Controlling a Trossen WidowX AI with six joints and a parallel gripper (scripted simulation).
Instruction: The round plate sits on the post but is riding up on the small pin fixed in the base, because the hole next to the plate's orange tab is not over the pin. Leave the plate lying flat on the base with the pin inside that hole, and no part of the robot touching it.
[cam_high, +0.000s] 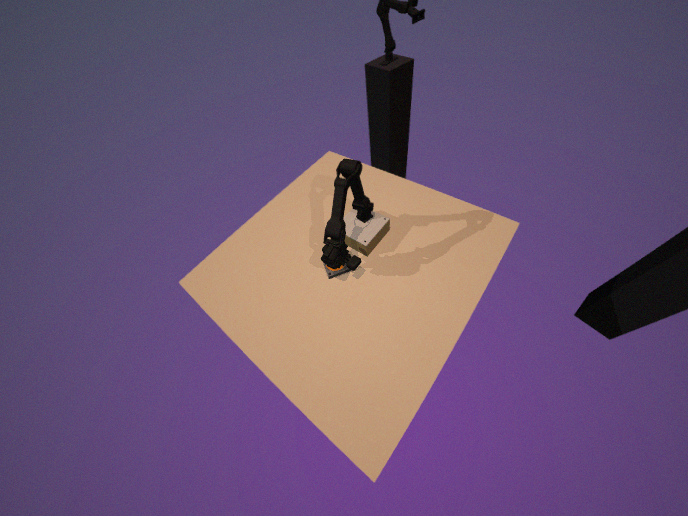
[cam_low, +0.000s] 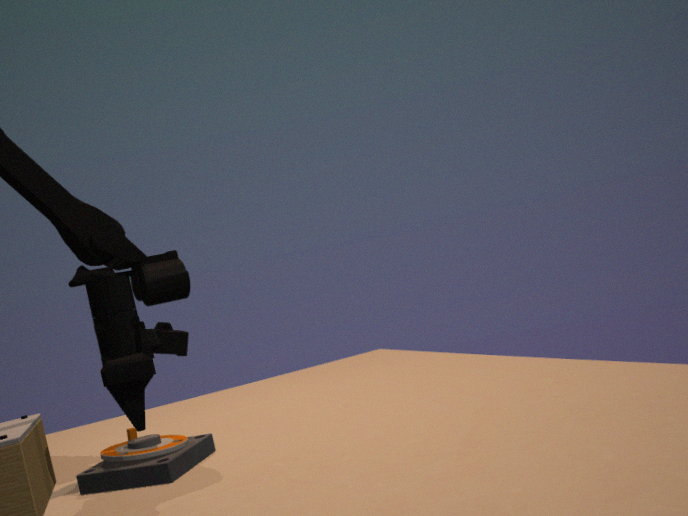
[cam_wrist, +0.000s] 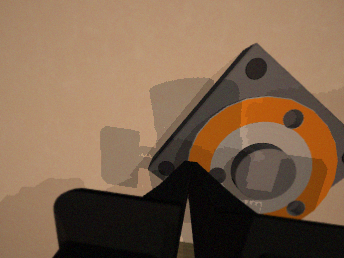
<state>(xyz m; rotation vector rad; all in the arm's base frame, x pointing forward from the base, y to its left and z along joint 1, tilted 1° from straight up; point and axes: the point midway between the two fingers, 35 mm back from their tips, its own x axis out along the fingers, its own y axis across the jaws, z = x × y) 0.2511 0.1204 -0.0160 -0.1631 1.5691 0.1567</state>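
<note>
Now: the base 10 mm ahead of my gripper tip, 50 mm to the right of it and 20 mm below it.
</note>
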